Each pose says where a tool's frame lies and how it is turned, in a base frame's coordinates. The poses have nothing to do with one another.
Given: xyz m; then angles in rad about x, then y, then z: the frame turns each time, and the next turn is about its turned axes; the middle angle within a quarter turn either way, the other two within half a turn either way.
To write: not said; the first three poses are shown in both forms.
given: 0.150 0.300 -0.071 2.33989 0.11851 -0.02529
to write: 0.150 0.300 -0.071 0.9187 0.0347 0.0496 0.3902
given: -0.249 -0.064 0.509 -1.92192 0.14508 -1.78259
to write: -0.249 -0.064 0.509 -0.5461 -0.6099 -0.4817 0.3127
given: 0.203 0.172 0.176 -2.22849 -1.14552 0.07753
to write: 0.203 0.172 0.176 -0.7630 -0.2095 0.5004 0.3514
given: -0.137 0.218 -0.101 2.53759 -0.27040 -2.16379
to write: -0.137 0.218 -0.101 0.4797 0.8164 -0.3206 0.0248
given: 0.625 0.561 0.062 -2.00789 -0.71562 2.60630
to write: 0.625 0.561 0.062 0.3903 -0.7123 -0.5632 0.1519
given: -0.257 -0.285 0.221 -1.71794 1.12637 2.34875
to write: -0.257 -0.285 0.221 0.0745 0.7252 0.3534 0.5862
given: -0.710 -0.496 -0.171 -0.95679 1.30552 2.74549
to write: -0.710 -0.496 -0.171 0.4567 0.4647 0.6364 0.4129
